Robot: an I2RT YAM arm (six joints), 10 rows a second.
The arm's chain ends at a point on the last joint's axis. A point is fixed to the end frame.
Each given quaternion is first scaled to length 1.
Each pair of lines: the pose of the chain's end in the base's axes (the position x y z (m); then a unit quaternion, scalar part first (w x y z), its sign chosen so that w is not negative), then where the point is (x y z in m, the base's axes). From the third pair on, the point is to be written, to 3 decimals.
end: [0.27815, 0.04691, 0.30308, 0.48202, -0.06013, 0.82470, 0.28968]
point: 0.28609 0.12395 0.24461
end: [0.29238, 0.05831, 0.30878, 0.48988, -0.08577, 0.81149, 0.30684]
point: 0.29822 0.13644 0.25152
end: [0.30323, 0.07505, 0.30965, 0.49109, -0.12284, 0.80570, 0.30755]
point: 0.306 0.152 0.250
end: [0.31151, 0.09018, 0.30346, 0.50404, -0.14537, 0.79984, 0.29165]
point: 0.316 0.164 0.241
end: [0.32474, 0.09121, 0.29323, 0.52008, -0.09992, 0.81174, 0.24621]
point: 0.339 0.162 0.229
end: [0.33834, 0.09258, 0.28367, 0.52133, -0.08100, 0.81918, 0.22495]
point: 0.356 0.162 0.218
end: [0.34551, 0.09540, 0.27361, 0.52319, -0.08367, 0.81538, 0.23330]
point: 0.362 0.165 0.209
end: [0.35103, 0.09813, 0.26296, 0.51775, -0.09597, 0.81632, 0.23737]
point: 0.366 0.168 0.197
